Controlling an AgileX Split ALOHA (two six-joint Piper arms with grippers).
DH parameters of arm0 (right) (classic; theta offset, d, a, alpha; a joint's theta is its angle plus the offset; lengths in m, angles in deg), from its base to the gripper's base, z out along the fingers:
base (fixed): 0 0 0 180
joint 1: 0 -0.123 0 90
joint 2: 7.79 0 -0.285 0
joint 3: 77.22 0 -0.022 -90
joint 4: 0 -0.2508 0 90
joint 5: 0 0 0.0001 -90
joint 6: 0 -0.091 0 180
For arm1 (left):
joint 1: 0 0.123 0 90
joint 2: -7.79 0 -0.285 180
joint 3: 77.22 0 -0.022 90
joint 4: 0 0.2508 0 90
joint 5: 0 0 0.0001 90
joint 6: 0 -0.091 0 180
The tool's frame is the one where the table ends.
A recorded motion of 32 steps. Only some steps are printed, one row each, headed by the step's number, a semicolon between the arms.
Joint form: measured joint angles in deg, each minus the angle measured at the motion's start. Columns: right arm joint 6, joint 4, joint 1, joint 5, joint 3, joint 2; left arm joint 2, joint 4, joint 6, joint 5, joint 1, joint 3.
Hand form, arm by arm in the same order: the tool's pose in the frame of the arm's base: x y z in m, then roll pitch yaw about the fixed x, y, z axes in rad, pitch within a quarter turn. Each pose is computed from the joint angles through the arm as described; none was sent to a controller.
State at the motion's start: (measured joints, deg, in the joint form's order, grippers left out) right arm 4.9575 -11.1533 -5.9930 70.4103 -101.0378 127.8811; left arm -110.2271 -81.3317 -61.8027 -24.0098 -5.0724 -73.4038
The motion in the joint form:
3: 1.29 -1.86 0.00 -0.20 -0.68 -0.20; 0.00 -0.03 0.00 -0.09 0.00 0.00
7: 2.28 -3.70 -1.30 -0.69 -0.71 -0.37; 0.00 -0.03 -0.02 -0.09 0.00 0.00
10: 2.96 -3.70 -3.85 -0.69 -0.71 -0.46; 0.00 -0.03 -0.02 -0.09 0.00 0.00
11: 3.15 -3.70 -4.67 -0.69 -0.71 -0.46; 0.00 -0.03 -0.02 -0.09 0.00 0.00
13: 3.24 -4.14 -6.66 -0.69 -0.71 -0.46; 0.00 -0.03 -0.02 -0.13 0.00 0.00
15: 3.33 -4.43 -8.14 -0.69 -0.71 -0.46; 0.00 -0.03 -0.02 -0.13 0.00 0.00
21: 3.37 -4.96 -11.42 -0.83 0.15 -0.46; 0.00 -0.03 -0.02 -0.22 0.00 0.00
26: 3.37 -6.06 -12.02 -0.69 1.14 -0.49; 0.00 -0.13 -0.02 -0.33 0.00 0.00
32: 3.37 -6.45 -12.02 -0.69 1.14 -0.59; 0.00 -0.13 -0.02 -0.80 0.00 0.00
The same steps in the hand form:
3: 0.4396 0.0655 0.1647 2.9278 -0.0057 -3.0067; 0.4212 -0.0744 0.2125 -2.4048 0.7664 -2.8097
7: 0.4386 0.0782 0.1668 2.8990 0.0109 -2.9807; 0.4212 -0.0744 0.2125 -2.4051 0.7666 -2.8100
10: 0.4346 0.0976 0.1675 2.8992 0.0153 -2.9246; 0.4212 -0.0744 0.2125 -2.4051 0.7666 -2.8100
11: 0.4332 0.1038 0.1675 2.8992 0.0161 -2.9071; 0.4212 -0.0744 0.2125 -2.4051 0.7666 -2.8100
13: 0.4293 0.1195 0.1676 2.8921 0.0168 -2.8737; 0.4212 -0.0744 0.2125 -2.4047 0.7664 -2.8103
15: 0.4260 0.1309 0.1677 2.8874 0.0175 -2.8482; 0.4212 -0.0744 0.2125 -2.4047 0.7664 -2.8103
21: 0.4156 0.1552 0.1643 2.8784 0.0054 -2.7943; 0.4211 -0.0745 0.2125 -2.4038 0.7658 -2.8110
26: 0.4107 0.1601 0.1608 2.8596 -0.0130 -2.7903; 0.4211 -0.0747 0.2126 -2.4008 0.7646 -2.8096
32: 0.4106 0.1607 0.1618 2.8534 -0.0110 -2.7929; 0.4207 -0.0753 0.2126 -2.3961 0.7617 -2.8133

